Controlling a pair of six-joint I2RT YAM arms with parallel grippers.
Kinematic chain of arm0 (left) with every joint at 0, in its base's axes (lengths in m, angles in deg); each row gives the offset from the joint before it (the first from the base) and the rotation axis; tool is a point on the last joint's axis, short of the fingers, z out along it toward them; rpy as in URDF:
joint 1: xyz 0 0 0.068 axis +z
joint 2: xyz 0.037 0.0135 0.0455 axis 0.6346 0.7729 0
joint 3: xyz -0.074 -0.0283 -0.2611 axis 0.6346 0.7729 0
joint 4: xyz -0.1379 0.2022 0.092 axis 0.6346 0.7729 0
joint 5: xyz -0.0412 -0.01 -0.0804 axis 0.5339 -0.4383 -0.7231
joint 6: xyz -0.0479 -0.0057 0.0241 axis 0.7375 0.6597 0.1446
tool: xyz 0 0 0 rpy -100.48 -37.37 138.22
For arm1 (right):
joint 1: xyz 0 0 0.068 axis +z
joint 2: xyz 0.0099 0.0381 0.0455 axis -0.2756 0.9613 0
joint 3: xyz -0.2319 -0.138 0.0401 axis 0.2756 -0.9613 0
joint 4: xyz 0.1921 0.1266 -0.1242 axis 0.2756 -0.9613 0
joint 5: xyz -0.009 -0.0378 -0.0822 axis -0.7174 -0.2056 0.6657
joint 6: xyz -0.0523 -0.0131 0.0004 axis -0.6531 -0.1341 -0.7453
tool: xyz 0 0 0 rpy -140.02 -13.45 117.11
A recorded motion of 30 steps. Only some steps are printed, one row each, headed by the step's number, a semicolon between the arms.
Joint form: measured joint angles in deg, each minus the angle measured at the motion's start. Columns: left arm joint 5, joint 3, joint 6, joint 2, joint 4, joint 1; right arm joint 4, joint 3, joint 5, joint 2, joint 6, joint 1.
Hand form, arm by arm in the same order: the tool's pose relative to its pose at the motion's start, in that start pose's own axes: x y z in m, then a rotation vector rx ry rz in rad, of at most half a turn. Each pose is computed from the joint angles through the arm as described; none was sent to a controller.
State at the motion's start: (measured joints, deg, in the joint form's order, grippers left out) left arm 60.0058 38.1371 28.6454 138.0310 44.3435 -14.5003; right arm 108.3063 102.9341 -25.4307 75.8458 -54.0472 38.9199
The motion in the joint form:
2: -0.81 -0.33 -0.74 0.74 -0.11 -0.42; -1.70 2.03 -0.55 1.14 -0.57 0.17
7: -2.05 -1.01 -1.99 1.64 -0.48 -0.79; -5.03 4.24 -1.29 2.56 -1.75 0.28
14: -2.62 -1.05 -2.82 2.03 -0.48 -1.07; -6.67 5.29 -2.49 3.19 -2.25 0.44
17: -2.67 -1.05 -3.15 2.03 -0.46 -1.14; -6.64 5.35 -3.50 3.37 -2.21 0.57
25: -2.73 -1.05 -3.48 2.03 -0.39 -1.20; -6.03 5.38 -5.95 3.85 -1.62 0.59
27: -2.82 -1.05 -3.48 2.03 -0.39 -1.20; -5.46 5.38 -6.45 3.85 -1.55 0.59
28: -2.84 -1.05 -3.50 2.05 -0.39 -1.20; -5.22 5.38 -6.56 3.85 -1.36 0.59
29: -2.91 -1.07 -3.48 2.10 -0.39 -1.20; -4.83 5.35 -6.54 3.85 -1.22 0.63
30: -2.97 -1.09 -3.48 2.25 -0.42 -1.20; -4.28 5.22 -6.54 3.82 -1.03 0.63
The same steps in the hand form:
2: 0.0010 -0.0011 0.0026 0.0187 0.0116 0.0109; -0.0028 -0.0005 0.0054 -0.0080 0.0157 -0.0030
7: 0.0001 -0.0027 0.0061 0.0463 0.0179 0.0332; -0.0024 -0.0028 0.0116 -0.0103 0.0570 -0.0020
14: 0.0016 -0.0034 0.0073 0.0587 0.0276 0.0454; -0.0019 -0.0026 0.0145 -0.0277 0.0815 0.0003
17: 0.0017 -0.0037 0.0074 0.0607 0.0283 0.0510; -0.0009 -0.0019 0.0155 -0.0463 0.0885 0.0025
25: 0.0020 -0.0039 0.0074 0.0624 0.0299 0.0563; 0.0009 -0.0018 0.0173 -0.0878 0.0990 0.0128
27: 0.0020 -0.0039 0.0074 0.0639 0.0304 0.0563; 0.0000 -0.0012 0.0173 -0.0987 0.0935 0.0092
28: 0.0020 -0.0039 0.0075 0.0642 0.0308 0.0565; -0.0004 -0.0010 0.0173 -0.1015 0.0908 0.0104
29: 0.0021 -0.0039 0.0076 0.0652 0.0316 0.0560; -0.0008 -0.0007 0.0175 -0.1034 0.0859 0.0096
30: 0.0025 -0.0037 0.0080 0.0657 0.0335 0.0555; -0.0011 -0.0005 0.0174 -0.1054 0.0797 0.0088

